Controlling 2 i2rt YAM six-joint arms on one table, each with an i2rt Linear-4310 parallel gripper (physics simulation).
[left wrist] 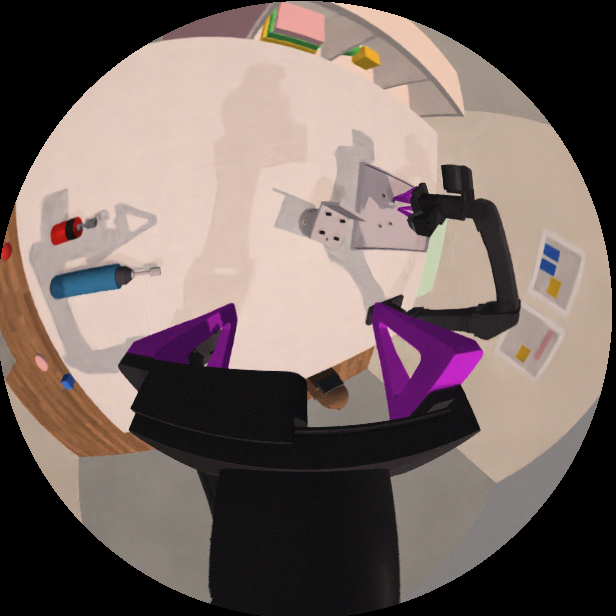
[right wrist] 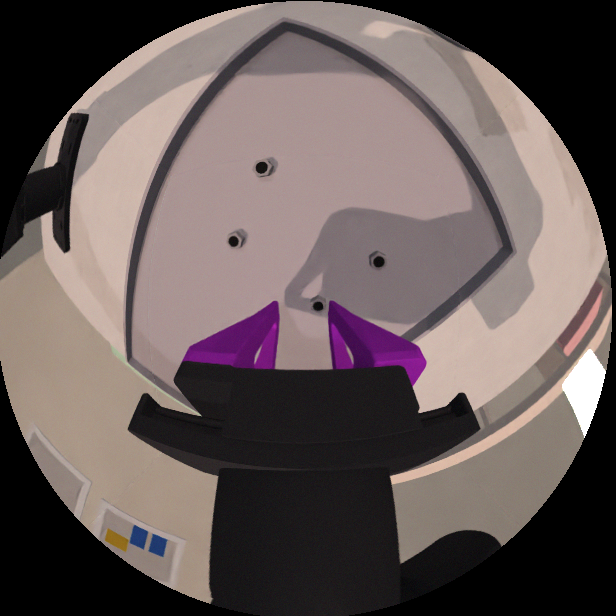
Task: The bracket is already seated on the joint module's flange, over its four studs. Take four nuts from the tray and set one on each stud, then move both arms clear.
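Note:
In the right wrist view the grey nut tray [right wrist: 310, 218] fills the frame and holds several small hex nuts, among them three [right wrist: 264, 167] [right wrist: 236, 239] [right wrist: 377, 260] farther in. My right gripper [right wrist: 303, 307] is low over the tray, its purple fingers narrowed to a small gap. The nearest nut [right wrist: 317, 304] lies on the tray between the fingertips, apart from both. In the left wrist view my left gripper [left wrist: 304, 313] is wide open and empty above the table. The tray [left wrist: 387, 209], right gripper [left wrist: 405, 203] and bracket [left wrist: 333, 224] on the joint module [left wrist: 309, 218] lie ahead.
A red tool [left wrist: 71, 229] and a blue screwdriver [left wrist: 91, 280] lie at the table's left. The wooden table edge [left wrist: 34, 367] curves past them. Coloured pads [left wrist: 295, 25] and a yellow block [left wrist: 366, 57] sit on shelves beyond. The right arm [left wrist: 494, 275] reaches in from the right.

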